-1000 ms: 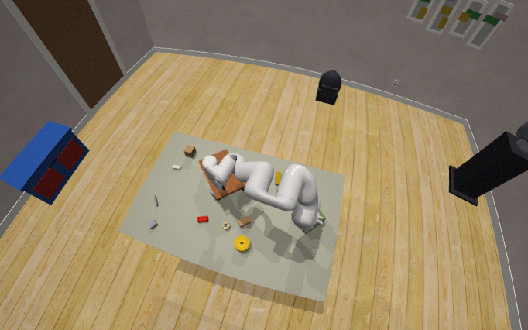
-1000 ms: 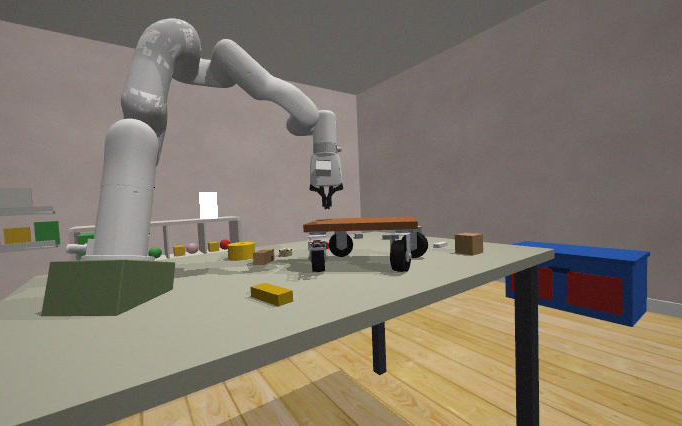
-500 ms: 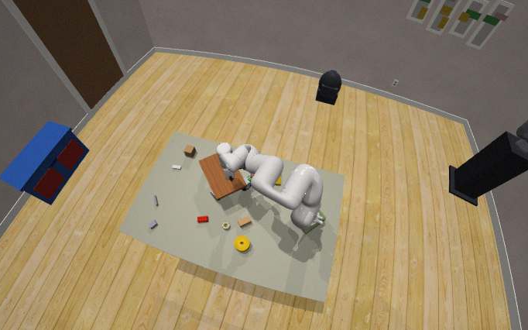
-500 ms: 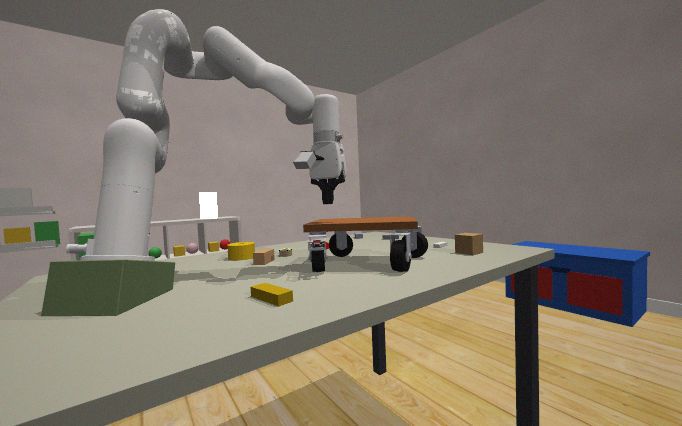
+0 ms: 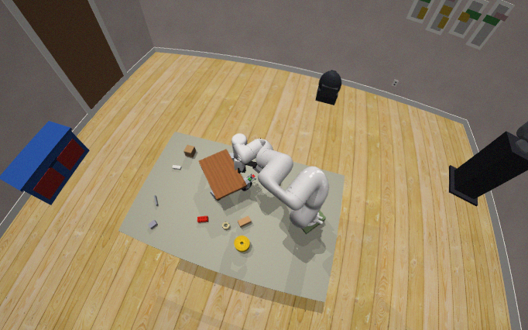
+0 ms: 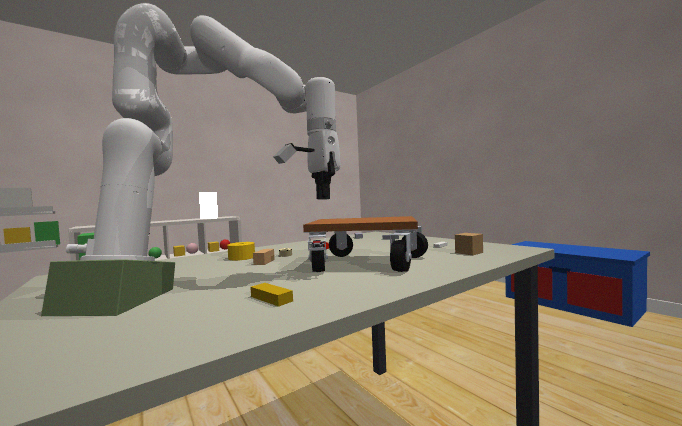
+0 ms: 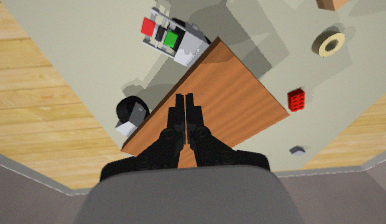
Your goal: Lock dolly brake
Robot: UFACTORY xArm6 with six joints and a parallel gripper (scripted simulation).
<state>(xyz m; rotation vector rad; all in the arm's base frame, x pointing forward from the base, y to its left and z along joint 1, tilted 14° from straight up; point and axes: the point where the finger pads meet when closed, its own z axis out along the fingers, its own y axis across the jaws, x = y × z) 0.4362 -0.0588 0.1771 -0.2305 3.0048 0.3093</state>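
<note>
My hand is 130 mm above the brake pedal, 40 mm to the left of it and 40 mm past it. The rest, counted from my hand: red brick: 330 mm to the left, 200 mm below, 100 mm ahead; brown cube: 470 mm ahead, 180 mm below, 30 mm to the right; yellow block: 200 mm below, 170 mm behind, 150 mm to the right.
</note>
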